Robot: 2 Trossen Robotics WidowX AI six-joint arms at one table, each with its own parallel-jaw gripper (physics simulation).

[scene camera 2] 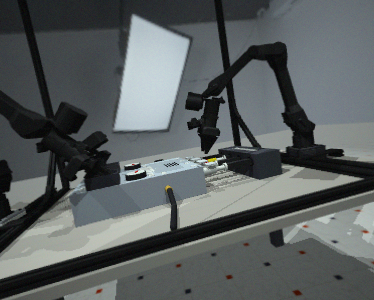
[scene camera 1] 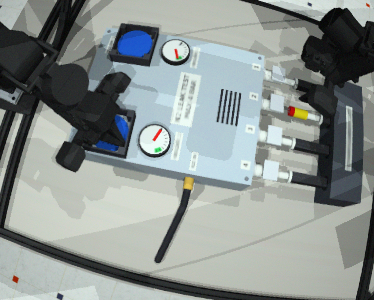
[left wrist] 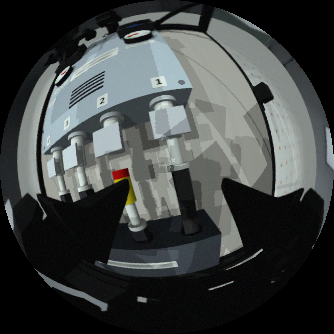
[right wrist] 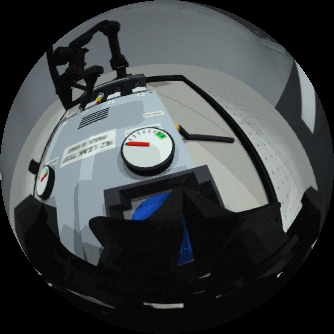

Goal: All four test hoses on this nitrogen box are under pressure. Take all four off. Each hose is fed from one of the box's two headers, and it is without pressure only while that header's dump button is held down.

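Places are measured from the left arm's base along level axes (x ahead, y left, z up), in millimetres.
Where they show: left gripper, fingertip midpoint: [scene camera 2: 204, 152] [scene camera 1: 304, 82] [left wrist: 176, 183] [right wrist: 79, 101]; right gripper, fingertip midpoint: [scene camera 2: 117, 181] [scene camera 1: 124, 145] [right wrist: 179, 188]; left arm's base, link origin: [scene camera 2: 304, 146] [right wrist: 121, 76].
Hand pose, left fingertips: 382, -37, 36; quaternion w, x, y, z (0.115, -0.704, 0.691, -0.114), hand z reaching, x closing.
Observation:
Each offset is from my left fingertips to the top centre of the thing, as dx, dy, dz. "*": to the spot under its first point.
The blue-grey box [scene camera 1: 220, 65] [scene camera 2: 145, 192] has ports 1 to 4 at its right edge in scene camera 1. Hose 1 {* -11, -8, -19} [scene camera 1: 306, 85] [left wrist: 185, 195], hose 3 {* -59, +124, -19} [scene camera 1: 310, 146] and hose 4 {* -75, +190, -20} [scene camera 1: 307, 178] are on their ports. Hose 2's red-yellow end {* -13, +66, -20} [scene camera 1: 299, 113] [left wrist: 125, 187] stands apart from port 2. My left gripper [scene camera 2: 207, 150] [left wrist: 176, 183] is open and empty above the hoses, near hose 1. My right gripper [right wrist: 179, 188] is shut and empty, its tips at the lower dump button {+309, +275, -1} [scene camera 1: 121, 126] [right wrist: 150, 205]; contact is hidden. The upper dump button {+354, +91, +12} [scene camera 1: 135, 44] is uncovered.
The lower gauge {* +225, +256, +11} [scene camera 1: 154, 140] [right wrist: 148, 150] has its needle far from green; the upper gauge's {* +270, +76, +12} [scene camera 1: 175, 52] needle is near green. A dark block {* -178, +170, -4} [scene camera 1: 350, 187] [scene camera 2: 267, 165] holds the hoses' far ends. A black supply hose {* +134, +375, -71} [scene camera 1: 172, 225] [scene camera 2: 173, 210] leaves the box's near side.

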